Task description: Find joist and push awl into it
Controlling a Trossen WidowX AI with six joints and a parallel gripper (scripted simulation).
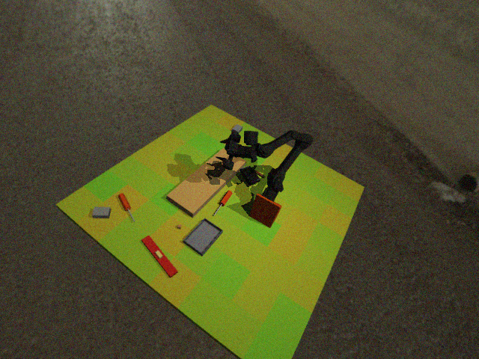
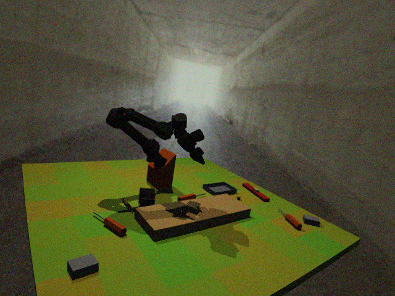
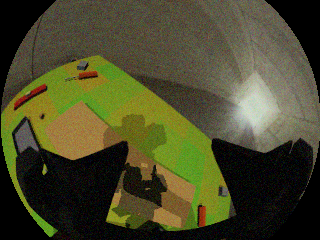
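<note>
Right now the stud finder is 25 cm below my gripper tip, 17 cm behind it and 14 cm to the right of it. From my gripper tip the other things lie so: grey tray (34 cm to the left, 25 cm below, 15 cm behind); then tan cube (36 cm to the left, 25 cm below, 2 cm behind); then awl (25 cm below, 24 cm to the right, 16 cm behind).
</note>
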